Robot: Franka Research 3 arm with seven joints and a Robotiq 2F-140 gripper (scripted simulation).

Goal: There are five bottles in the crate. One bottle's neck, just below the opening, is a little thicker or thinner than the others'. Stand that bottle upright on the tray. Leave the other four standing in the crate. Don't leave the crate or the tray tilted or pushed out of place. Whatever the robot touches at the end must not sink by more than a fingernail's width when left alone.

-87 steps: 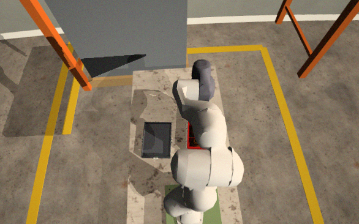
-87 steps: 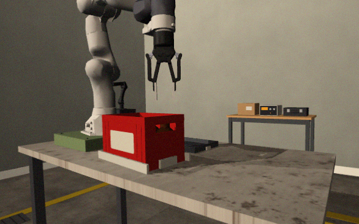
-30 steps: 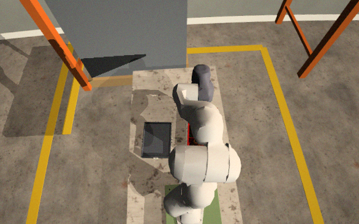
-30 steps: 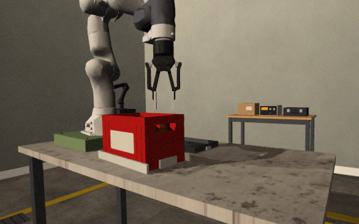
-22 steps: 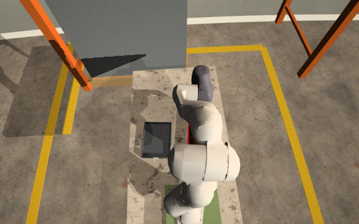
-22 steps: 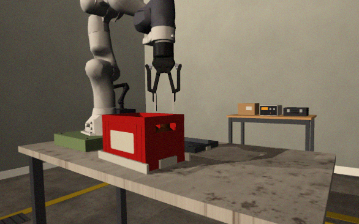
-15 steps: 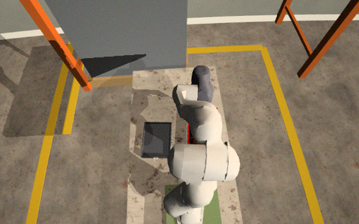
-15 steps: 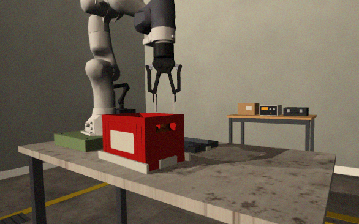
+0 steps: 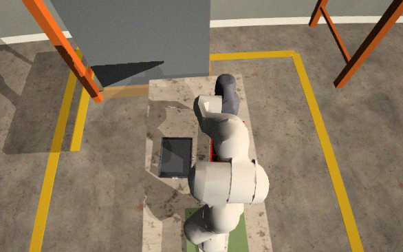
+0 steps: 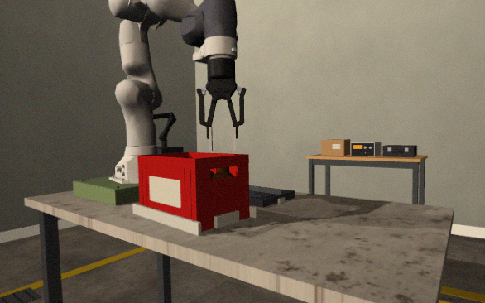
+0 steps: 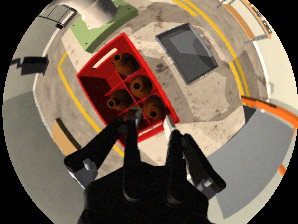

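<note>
My gripper is now 90 mm past the red crate, 30 mm to the left of it and 130 mm above it. The rest, counted from my hand: dark tray: 100 mm behind, 270 mm to the left, 200 mm below; then brown bottle: 90 mm behind, 80 mm to the right, 130 mm below.
</note>
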